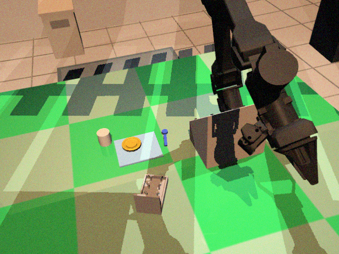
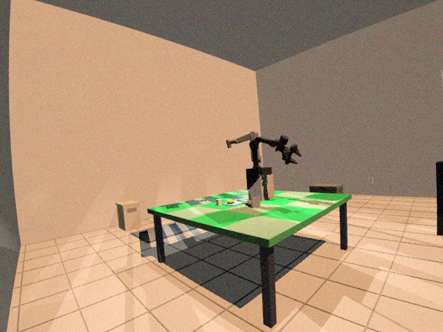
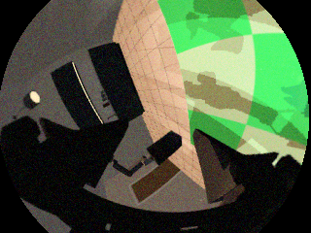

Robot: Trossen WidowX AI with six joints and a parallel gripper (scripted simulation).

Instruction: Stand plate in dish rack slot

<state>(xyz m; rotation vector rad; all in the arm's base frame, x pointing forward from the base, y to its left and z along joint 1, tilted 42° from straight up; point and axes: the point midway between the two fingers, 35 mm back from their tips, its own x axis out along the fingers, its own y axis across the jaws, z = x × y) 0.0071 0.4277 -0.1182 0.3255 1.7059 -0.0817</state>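
My gripper tip is now 300 mm short of the plate, 510 mm to the left of it and 320 mm above it. Also, from my gripper tip: blue spoon: 180 mm ahead, 530 mm to the right, 340 mm below; then dish rack: 260 mm ahead, 290 mm to the right, 320 mm below; then pale blue mat: 290 mm ahead, 500 mm to the right, 340 mm below.
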